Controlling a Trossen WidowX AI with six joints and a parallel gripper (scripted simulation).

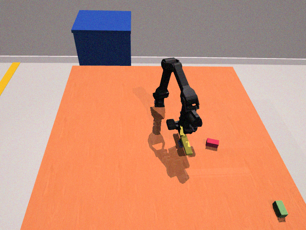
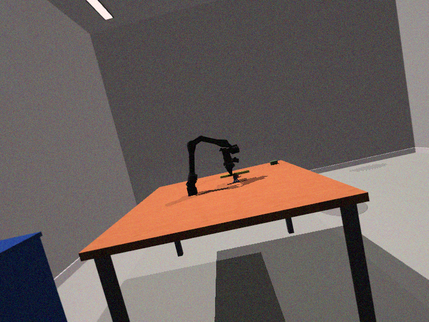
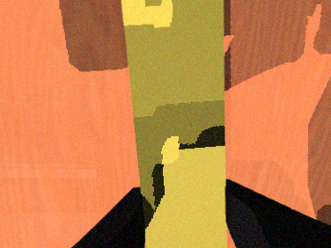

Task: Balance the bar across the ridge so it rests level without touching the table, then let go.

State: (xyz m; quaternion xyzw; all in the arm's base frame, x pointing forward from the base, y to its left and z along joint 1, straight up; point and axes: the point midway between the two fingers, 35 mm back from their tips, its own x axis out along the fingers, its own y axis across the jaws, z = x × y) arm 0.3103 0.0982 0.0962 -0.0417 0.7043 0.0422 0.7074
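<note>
Now: gripper tip 3 cm short of the yellow bar. From my gripper tip the other things lie so: red block (4 cm ahead, 17 cm to the left, 5 cm below); then green block (43 cm ahead, 40 cm to the left, 5 cm below).
</note>
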